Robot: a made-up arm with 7 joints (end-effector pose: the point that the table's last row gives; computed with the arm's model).
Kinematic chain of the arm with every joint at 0, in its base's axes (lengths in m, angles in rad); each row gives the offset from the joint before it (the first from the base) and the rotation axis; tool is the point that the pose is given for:
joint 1: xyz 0 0 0.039 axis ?
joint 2: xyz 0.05 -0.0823 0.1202 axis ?
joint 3: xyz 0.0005 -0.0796 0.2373 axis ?
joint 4: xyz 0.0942 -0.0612 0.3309 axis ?
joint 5: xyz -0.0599 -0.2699 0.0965 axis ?
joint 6: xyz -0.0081 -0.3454 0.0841 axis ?
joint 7: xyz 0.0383 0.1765 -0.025 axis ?
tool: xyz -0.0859 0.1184 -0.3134
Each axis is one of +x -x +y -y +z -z.
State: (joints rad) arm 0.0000 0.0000 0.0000 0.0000 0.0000 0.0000 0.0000
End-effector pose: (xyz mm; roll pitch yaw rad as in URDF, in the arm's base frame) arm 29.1 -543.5 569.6 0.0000 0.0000 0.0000
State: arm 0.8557 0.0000 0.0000 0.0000 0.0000 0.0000 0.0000
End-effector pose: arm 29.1 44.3 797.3 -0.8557 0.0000 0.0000
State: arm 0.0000 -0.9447 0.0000 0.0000 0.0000 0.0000 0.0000
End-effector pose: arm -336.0 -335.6 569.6 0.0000 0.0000 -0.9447
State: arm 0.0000 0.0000 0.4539 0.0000 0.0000 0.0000 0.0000
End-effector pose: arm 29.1 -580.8 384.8 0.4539 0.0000 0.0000
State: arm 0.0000 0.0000 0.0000 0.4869 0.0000 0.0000 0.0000
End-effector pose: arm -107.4 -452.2 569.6 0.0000 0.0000 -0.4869
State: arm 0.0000 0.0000 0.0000 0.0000 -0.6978 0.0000 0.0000
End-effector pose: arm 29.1 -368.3 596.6 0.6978 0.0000 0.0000
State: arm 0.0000 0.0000 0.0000 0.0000 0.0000 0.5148 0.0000
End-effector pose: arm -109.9 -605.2 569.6 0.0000 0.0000 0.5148
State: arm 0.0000 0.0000 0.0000 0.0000 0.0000 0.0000 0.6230
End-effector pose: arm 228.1 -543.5 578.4 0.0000 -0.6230 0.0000
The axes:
joint 1: -x
joint 2: +z
joint 3: +x
joint 4: -z
joint 5: -x
joint 6: +z
joint 7: -y

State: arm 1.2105 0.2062 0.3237 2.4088 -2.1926 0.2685 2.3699
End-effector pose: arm -276.6 610.2 443.1 1.1791 1.4900 1.4202
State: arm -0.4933 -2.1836 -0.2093 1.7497 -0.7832 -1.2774 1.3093
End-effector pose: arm 86.2 320.5 626.9 0.9912 -0.7850 0.4316
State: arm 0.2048 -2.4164 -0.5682 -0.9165 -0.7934 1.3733 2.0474
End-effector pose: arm -200.5 164.8 1117.0 2.7345 -0.6781 -3.0786
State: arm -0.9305 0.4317 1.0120 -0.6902 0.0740 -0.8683 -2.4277
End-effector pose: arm 752.4 -882.9 -207.0 1.2631 -0.0555 2.7290
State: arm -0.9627 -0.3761 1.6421 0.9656 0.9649 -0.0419 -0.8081
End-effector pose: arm -483.7 -474.1 -107.5 2.4140 0.1279 1.5061
